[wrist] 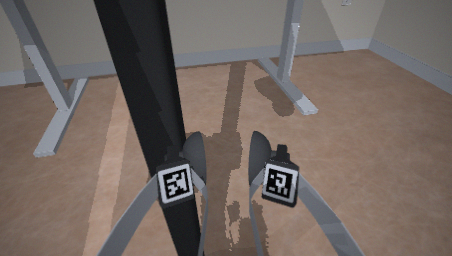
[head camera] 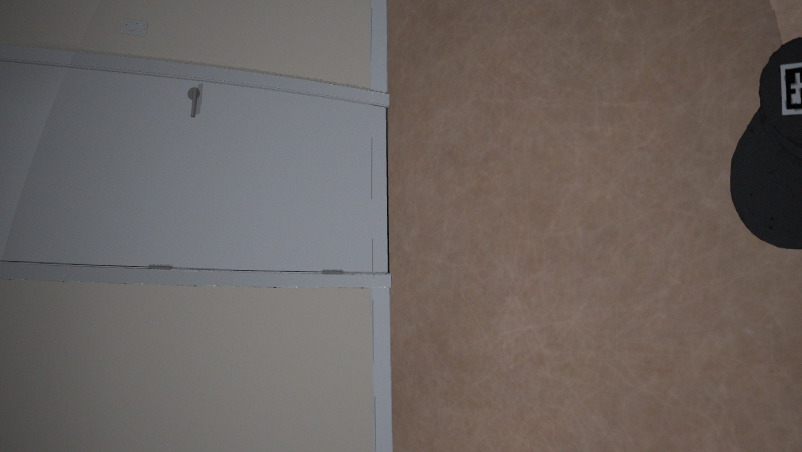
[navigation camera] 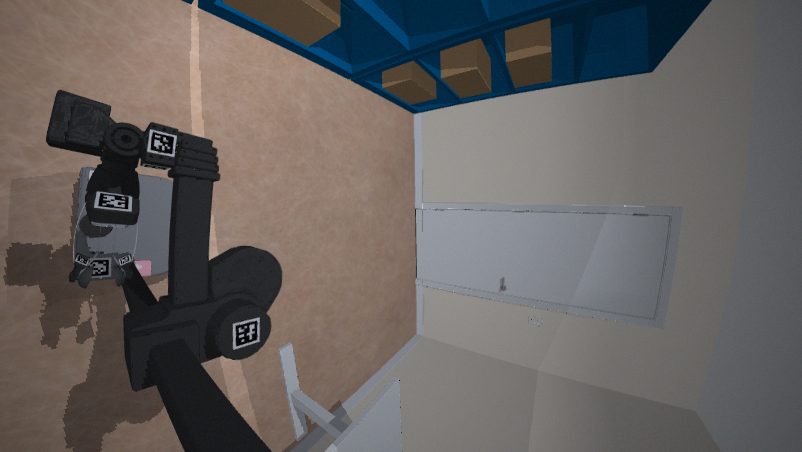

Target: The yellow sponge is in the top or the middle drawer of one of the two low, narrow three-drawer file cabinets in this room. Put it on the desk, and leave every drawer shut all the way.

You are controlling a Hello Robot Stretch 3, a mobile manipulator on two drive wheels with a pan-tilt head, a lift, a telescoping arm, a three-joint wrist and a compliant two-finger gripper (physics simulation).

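Places are measured from the robot's base along level axes (x back, y right, z up), in centimetres.
Pixels of known places: gripper, fingertip midpoint: (wrist: 226,150) (navigation camera: 102,285).
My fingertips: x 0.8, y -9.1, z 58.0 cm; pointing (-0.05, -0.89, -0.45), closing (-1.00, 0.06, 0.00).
Observation:
Behind a point stands the place of what it marks.
My gripper (navigation camera: 101,277) @(y -9.1, x 0.8, z 58.0 cm) (wrist: 226,150) @(y -9.1, x 0.8, z 58.0 cm) is open, its two rounded fingertips apart with bare floor showing between them. In the navigation camera it hangs over the edge of my grey base. The desk shows as part of a pale grey top (navigation camera: 377,419) @(y -74.1, x 72.6, z 72.0 cm) with a leg at the bottom of the navigation view. In the wrist view two grey desk legs (wrist: 48,75) @(y -99.4, x 78.4, z 22.7 cm) (wrist: 290,52) @(y -120.1, x -42.8, z 21.2 cm) stand against the far wall, beyond the fingers. The yellow sponge and the two file cabinets do not show in the current views.
A blue shelf unit (navigation camera: 384,67) @(y 108.7, x 113.0, z 30.4 cm) with cardboard boxes (navigation camera: 466,70) @(y 117.2, x 150.7, z 72.9 cm) stands along the top of the navigation view. A grey door (head camera: 252,174) @(y -13.3, x 223.8, z 64.4 cm) (navigation camera: 539,252) @(y -8.7, x 223.1, z 120.1 cm) is in the wall. My black mast (wrist: 145,90) @(y -11.6, x 6.7, z 62.3 cm) crosses the wrist view. My base (navigation camera: 154,218) @(y 2.7, x 13.6, z 16.0 cm) stands on the brown floor (head camera: 561,224) @(y -1.3, x 119.1, z 0.0 cm).

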